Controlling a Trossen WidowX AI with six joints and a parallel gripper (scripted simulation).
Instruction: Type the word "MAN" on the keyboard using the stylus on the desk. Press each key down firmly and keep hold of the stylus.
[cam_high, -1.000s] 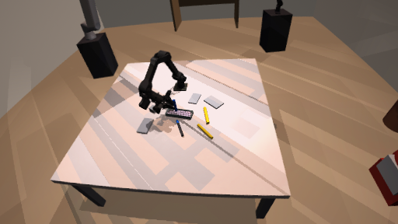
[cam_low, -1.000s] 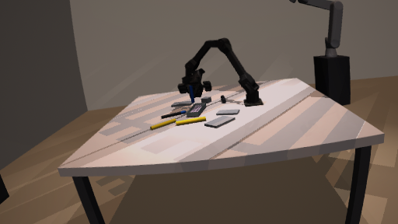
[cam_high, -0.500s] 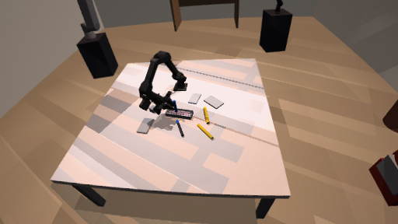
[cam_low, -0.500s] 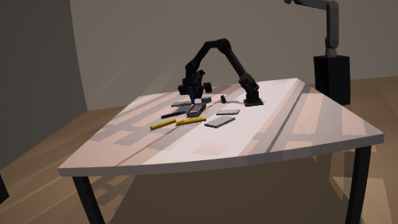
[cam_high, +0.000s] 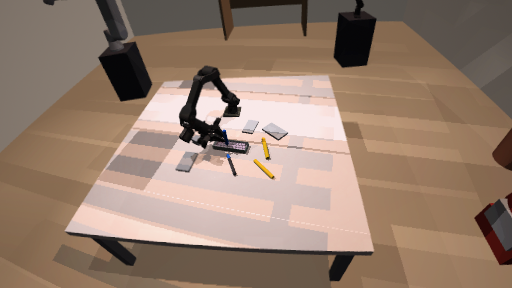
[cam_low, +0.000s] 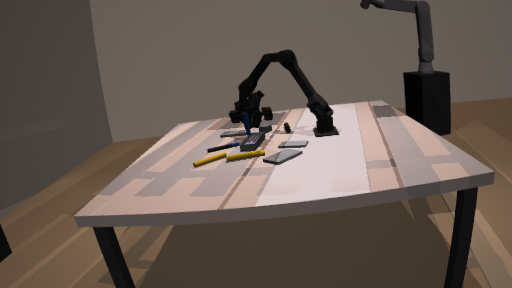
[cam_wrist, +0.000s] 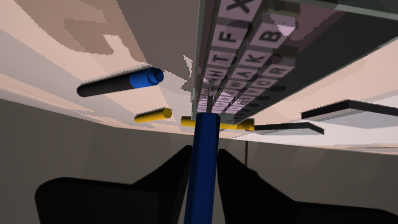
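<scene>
Now: gripper tip 90 mm short of the blue-tipped pen, 60 mm above it and 10 mm to the right of it. Round my gripper tip: cube (170 mm to the right, 90 mm behind, 50 mm below); then blue stylus (10 mm below); then grey slab (160 mm behind, 130 mm to the left, 60 mm below).
</scene>
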